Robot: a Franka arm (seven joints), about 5 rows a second.
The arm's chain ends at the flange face. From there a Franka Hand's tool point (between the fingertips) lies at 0.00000 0.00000 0.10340 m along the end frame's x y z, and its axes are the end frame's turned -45 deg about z.
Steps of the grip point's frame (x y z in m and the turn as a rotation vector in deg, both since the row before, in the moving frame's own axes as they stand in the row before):
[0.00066, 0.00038, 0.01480, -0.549, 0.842, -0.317]
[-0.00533, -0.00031, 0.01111, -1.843, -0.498, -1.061]
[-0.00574, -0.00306, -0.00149, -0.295, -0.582, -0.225]
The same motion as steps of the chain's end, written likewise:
[-0.00104, 0.00018, 0.01482, 0.207, 0.984, -0.317]
[-0.00573, 0.00058, 0.01117, -1.655, 0.951, -1.061]
[-0.00586, 0.00078, -0.00148, -0.620, -0.203, -0.225]

